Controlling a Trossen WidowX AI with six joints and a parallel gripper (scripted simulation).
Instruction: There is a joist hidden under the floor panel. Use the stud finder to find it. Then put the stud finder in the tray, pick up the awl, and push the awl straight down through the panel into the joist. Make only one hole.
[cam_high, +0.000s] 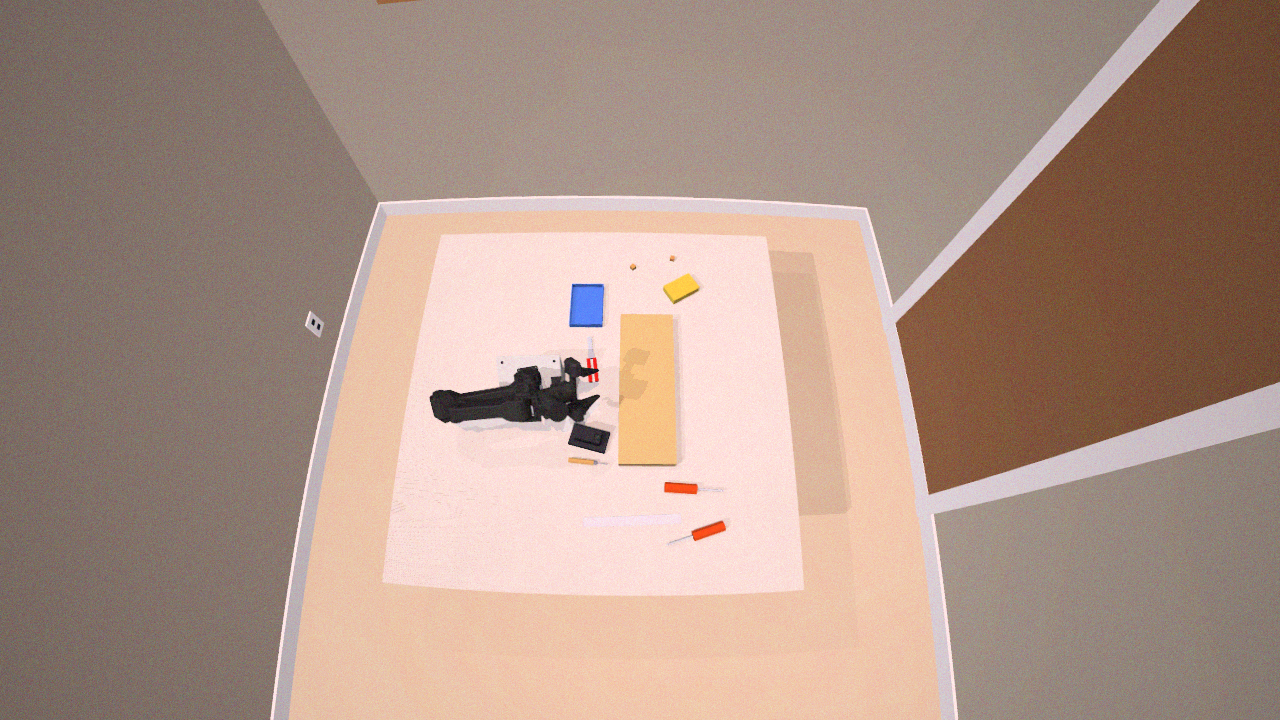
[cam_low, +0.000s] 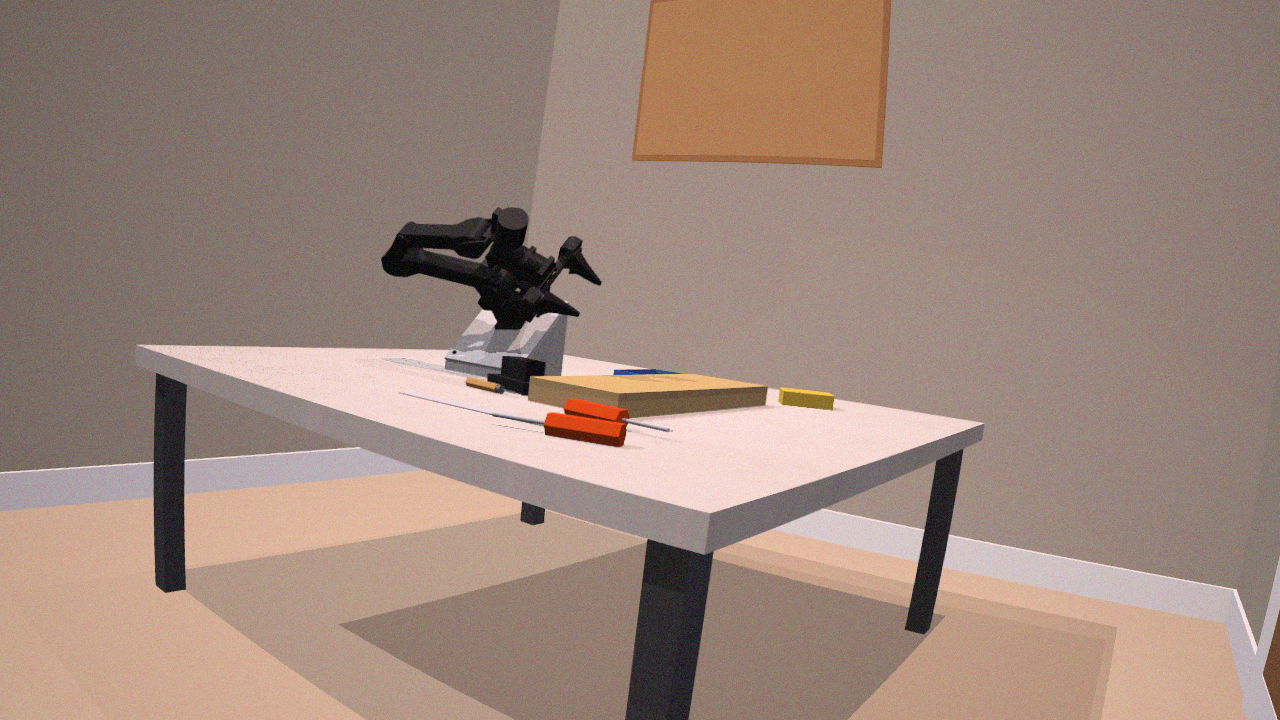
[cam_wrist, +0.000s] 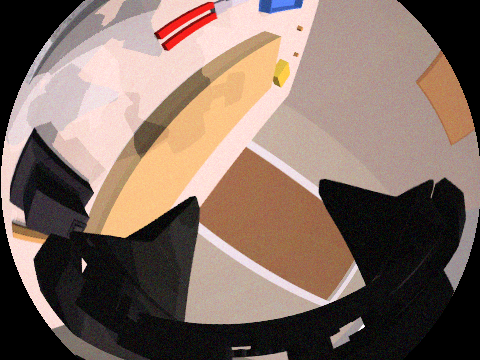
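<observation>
My gripper tip is 40 mm past the black stud finder, 130 mm to the left of it and 130 mm above it. Round my gripper tip: awl: 60 mm behind, 200 mm to the right, 170 mm below; blue tray: 10 mm behind, 360 mm to the left, 160 mm below; thin white strip: 40 mm ahead, 400 mm to the right, 170 mm below.
</observation>
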